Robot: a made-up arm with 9 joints. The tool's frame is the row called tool. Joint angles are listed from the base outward. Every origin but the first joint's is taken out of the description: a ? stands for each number. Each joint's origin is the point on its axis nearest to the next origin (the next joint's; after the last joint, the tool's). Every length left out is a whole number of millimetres.
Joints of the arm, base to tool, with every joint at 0 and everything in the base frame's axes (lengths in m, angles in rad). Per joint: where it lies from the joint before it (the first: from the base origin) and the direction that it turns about. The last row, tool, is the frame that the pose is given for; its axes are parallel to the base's.
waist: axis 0 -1 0 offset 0.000 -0.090 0.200
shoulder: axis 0 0 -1 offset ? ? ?
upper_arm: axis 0 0 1 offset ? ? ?
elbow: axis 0 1 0 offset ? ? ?
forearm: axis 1 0 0 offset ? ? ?
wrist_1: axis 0 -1 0 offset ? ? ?
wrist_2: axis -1 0 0 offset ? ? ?
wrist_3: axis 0 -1 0 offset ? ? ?
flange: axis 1 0 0 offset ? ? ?
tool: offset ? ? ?
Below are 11 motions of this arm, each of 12 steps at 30 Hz.
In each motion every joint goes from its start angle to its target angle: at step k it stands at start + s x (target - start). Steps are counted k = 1, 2, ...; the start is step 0. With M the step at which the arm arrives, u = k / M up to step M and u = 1 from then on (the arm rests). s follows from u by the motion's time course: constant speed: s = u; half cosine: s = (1 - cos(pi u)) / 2; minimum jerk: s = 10 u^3 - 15 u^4 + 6 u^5.
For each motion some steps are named. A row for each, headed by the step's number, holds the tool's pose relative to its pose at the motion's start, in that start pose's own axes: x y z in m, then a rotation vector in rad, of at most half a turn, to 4 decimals.
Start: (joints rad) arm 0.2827 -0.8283 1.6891 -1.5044 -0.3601 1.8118 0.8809 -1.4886 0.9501
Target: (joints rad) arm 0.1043 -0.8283 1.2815 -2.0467 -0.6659 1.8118 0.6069 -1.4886 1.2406
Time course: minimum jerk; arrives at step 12
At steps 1, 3, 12:
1: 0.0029 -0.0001 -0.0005 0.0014 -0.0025 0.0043
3: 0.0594 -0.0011 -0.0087 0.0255 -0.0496 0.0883
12: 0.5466 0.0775 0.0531 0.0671 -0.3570 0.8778

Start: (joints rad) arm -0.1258 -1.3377 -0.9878 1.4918 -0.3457 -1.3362 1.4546 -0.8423 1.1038
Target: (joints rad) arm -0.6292 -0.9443 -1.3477 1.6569 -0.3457 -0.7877 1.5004 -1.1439 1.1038
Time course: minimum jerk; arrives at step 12
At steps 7, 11, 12:
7: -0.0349 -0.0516 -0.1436 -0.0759 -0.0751 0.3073
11: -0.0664 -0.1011 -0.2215 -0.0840 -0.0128 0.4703
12: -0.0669 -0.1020 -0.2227 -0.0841 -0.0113 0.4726

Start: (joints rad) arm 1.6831 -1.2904 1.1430 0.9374 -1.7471 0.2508 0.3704 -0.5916 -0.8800
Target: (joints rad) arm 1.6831 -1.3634 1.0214 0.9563 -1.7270 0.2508 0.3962 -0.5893 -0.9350
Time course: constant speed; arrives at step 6
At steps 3, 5, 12:
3: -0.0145 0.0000 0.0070 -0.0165 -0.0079 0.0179
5: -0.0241 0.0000 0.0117 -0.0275 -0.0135 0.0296
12: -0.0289 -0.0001 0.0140 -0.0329 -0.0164 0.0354

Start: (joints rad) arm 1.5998 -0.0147 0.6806 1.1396 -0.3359 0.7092 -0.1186 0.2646 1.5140
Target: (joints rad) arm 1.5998 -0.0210 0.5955 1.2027 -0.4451 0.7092 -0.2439 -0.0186 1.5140
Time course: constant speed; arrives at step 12
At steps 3, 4, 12:
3: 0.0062 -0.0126 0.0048 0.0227 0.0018 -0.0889
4: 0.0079 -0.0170 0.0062 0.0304 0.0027 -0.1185
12: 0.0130 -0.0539 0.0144 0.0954 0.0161 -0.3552

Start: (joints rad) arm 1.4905 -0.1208 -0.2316 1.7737 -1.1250 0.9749 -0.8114 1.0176 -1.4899
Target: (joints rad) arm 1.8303 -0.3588 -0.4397 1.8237 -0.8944 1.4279 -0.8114 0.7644 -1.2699
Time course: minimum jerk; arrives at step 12
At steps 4, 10, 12:
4: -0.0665 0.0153 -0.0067 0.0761 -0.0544 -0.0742
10: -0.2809 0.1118 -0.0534 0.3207 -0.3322 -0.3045
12: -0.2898 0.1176 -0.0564 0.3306 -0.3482 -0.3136

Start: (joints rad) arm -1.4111 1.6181 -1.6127 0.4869 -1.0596 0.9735 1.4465 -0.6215 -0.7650
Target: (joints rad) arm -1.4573 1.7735 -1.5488 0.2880 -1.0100 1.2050 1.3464 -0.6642 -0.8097
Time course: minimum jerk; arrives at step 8
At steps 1, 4, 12:
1: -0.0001 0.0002 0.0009 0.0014 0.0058 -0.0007
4: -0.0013 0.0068 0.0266 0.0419 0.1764 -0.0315
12: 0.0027 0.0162 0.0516 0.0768 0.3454 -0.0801

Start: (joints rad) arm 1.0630 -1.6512 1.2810 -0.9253 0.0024 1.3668 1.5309 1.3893 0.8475
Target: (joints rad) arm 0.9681 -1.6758 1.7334 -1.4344 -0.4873 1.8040 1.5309 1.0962 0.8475
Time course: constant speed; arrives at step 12
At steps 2, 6, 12:
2: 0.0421 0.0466 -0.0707 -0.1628 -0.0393 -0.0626
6: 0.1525 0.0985 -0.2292 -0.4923 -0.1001 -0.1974
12: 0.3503 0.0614 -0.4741 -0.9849 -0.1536 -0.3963

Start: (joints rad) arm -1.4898 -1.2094 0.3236 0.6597 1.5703 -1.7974 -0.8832 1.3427 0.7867
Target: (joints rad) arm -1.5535 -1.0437 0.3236 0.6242 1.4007 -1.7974 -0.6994 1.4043 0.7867
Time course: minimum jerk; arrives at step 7
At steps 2, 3, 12:
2: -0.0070 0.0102 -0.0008 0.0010 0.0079 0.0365
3: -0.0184 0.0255 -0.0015 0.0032 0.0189 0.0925
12: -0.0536 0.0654 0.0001 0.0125 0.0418 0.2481

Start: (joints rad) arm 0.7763 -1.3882 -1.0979 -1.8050 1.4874 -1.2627 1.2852 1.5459 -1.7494
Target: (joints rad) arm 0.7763 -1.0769 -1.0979 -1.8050 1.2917 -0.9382 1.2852 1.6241 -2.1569
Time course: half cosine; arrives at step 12
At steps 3, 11, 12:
3: 0.0187 -0.0101 0.0176 -0.1150 -0.0323 0.0382
11: 0.1036 -0.0391 0.1458 -0.7465 -0.3265 0.1672
12: 0.1047 -0.0393 0.1488 -0.7587 -0.3342 0.1680

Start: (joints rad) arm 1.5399 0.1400 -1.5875 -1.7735 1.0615 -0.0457 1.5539 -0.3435 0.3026
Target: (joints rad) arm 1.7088 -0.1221 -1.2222 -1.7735 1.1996 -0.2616 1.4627 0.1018 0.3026
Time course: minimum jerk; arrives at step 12
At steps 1, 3, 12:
1: -0.0007 0.0019 0.0009 0.0040 -0.0012 0.0017
3: -0.0137 0.0377 0.0204 0.0814 -0.0254 0.0327
12: -0.1054 0.2188 0.2782 0.8215 -0.4065 0.1559

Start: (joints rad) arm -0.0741 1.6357 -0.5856 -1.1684 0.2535 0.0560 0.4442 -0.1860 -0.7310
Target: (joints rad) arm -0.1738 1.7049 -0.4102 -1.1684 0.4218 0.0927 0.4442 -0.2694 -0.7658
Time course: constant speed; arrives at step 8
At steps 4, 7, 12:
4: 0.0114 0.0141 0.0389 0.0932 -0.0486 0.0399
7: 0.0172 0.0250 0.0682 0.1612 -0.0854 0.0761
12: 0.0187 0.0287 0.0780 0.1834 -0.0977 0.0893

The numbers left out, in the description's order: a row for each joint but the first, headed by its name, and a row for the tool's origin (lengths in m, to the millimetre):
shoulder: -0.110 0.000 0.210
upper_arm: -0.120 0.120 0.000
elbow: 0.370 -0.160 0.000
forearm: -0.120 0.000 -0.290
wrist_1: 0.000 0.120 -0.110
wrist_2: -0.230 0.000 0.030
wrist_3: 0.000 0.050 0.020
flange: 0.260 0.000 0.110
tool: 0.000 0.020 -0.060

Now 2 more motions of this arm.
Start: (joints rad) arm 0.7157 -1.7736 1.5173 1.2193 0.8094 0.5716 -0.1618 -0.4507 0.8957
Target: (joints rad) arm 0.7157 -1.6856 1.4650 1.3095 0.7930 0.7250 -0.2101 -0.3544 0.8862
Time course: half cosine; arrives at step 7
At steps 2, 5, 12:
2: -0.0045 0.0107 0.0086 0.0235 -0.0393 0.0273
5: -0.0224 0.0438 0.0376 0.0961 -0.1722 0.1139
12: -0.0287 0.0532 0.0464 0.1164 -0.2130 0.1389

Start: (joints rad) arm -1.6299 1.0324 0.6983 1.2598 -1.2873 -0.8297 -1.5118 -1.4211 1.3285
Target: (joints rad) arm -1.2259 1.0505 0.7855 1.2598 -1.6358 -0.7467 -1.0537 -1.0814 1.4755
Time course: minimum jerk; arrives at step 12
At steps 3, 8, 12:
3: 0.0101 0.0237 0.0197 -0.0216 -0.0626 0.0770
8: 0.0110 0.1966 0.1128 -0.1012 -0.4405 0.6481
12: -0.0089 0.2445 0.1279 -0.1034 -0.5461 0.8347

